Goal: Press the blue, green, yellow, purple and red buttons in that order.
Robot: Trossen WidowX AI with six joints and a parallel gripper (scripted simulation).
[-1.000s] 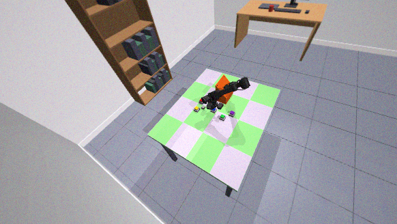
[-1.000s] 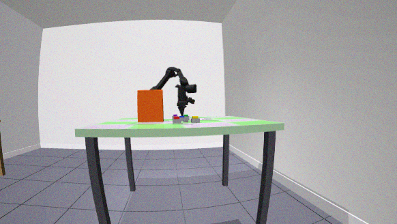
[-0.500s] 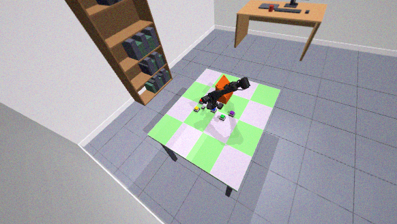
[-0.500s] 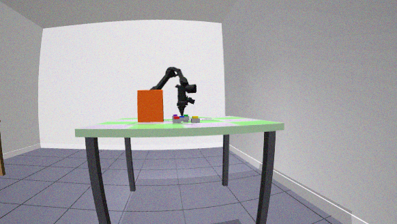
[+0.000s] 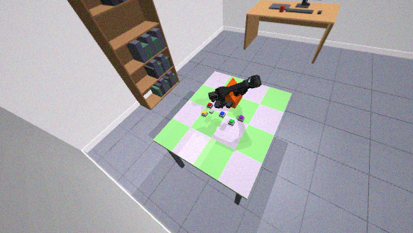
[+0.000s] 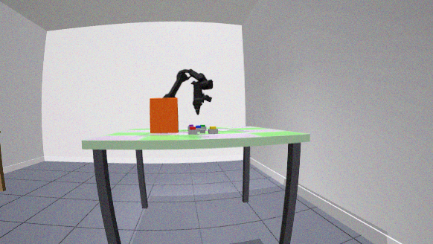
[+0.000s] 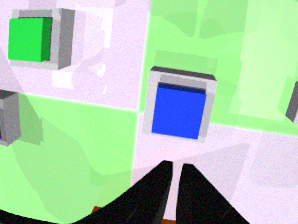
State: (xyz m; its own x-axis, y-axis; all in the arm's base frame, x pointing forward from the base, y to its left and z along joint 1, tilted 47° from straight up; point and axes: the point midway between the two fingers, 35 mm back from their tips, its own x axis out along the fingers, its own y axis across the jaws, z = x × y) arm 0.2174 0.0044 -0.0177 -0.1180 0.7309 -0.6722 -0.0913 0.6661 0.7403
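Right now my gripper tip is 12 cm to the right of the green button, 7 cm above it and 3 cm short of it. Also, from my gripper tip: small grey block (11 cm to the right, 10 cm below, 3 cm ahead); yellow button (15 cm to the right, 9 cm ahead, 7 cm below); blue button (7 cm below).
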